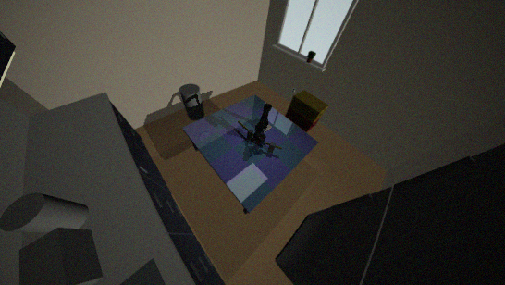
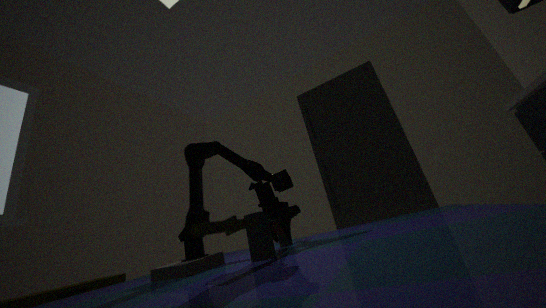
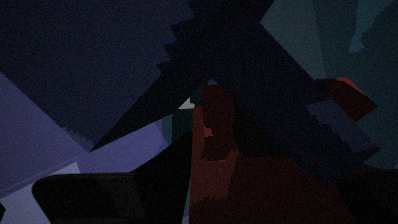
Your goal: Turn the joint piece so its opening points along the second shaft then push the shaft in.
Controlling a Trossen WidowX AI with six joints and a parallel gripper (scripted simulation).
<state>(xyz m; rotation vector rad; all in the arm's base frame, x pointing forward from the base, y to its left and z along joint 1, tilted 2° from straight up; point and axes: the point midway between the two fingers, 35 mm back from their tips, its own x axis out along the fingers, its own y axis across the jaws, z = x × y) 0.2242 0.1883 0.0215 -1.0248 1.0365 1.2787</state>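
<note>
The red joint piece lies 5 cm above my gripper tip.
</note>
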